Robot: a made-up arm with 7 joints.
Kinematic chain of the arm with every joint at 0, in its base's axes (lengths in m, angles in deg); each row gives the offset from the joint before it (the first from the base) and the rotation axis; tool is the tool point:
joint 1: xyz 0 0 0.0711 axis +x
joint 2: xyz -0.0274 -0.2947 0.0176 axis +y
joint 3: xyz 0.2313 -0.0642 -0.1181 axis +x
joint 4: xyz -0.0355 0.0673 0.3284 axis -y
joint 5: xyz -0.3 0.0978 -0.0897 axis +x
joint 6: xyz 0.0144 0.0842 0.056 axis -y
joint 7: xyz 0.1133 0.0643 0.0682 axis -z
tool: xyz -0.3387 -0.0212 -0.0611
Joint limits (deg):
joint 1: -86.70..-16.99
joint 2: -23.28..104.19
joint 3: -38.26..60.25
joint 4: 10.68..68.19
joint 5: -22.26..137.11
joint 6: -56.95..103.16
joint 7: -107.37..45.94
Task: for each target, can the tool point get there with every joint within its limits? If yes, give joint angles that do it. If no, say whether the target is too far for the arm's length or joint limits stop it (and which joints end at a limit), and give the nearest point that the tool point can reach.
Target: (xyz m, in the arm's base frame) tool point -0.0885 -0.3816 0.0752
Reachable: yes | joints -23.52 52.00 -8.71 51.11 49.83 -16.55 -55.12
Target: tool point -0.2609 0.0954 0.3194
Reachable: yes | joints -77.67 30.79 -7.44 22.97 102.36 9.95 -6.17
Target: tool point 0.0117 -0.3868 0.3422
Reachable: yes | joints -44.40 -6.56 52.73 34.88 31.13 65.31 -76.23
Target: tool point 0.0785 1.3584 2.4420
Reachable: no: too far | nearest point 0.0003 0.3579 0.8715 | short by 1.864 m
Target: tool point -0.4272 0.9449 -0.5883
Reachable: no: joint limits stop it (at a limit: joint 1, joint 2, joint 3, joint 4, joint 7) | nearest point -0.2280 0.3018 -0.1328 | short by 0.813 m
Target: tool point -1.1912 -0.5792 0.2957
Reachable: no: joint limits stop it (at a limit: joint 1, joint 3, joint 4, joint 5) | nearest point -0.5657 -0.2563 0.1390 | short by 0.721 m
